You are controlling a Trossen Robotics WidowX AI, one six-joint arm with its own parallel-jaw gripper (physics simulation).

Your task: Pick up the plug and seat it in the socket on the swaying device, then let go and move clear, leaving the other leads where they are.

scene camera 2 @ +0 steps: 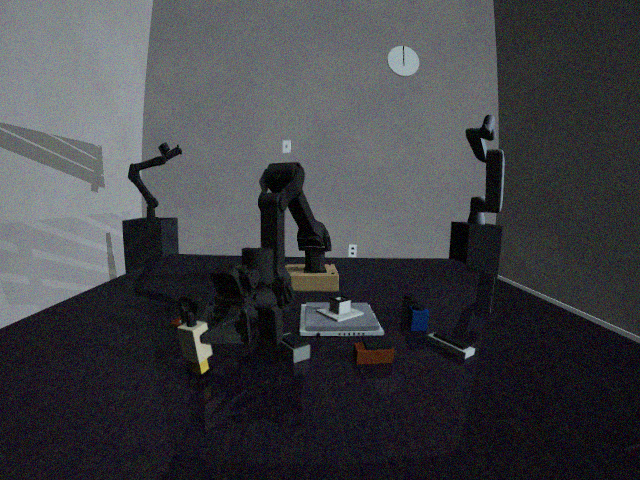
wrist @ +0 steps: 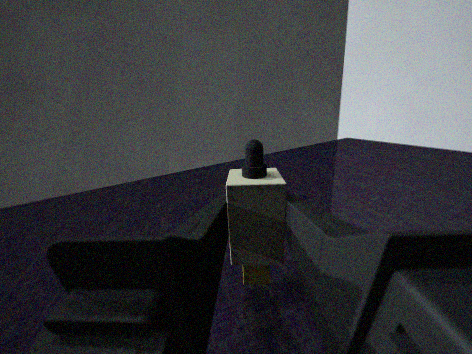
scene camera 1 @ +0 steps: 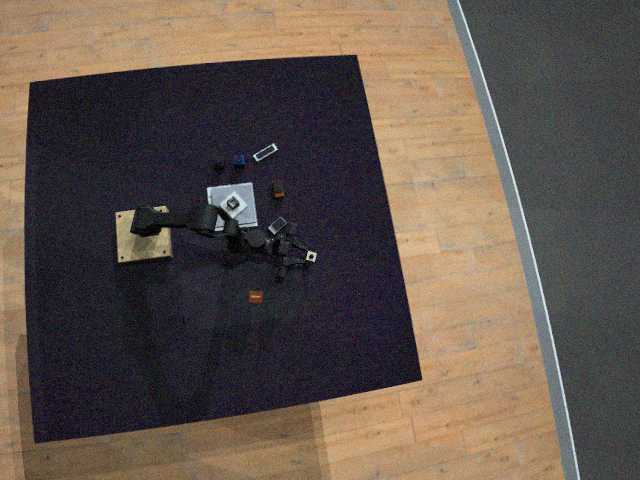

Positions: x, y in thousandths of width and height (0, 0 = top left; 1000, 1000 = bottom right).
Scene:
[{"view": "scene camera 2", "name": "my gripper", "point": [299, 703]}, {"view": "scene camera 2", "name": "grey plug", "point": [459, 724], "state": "on the table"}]

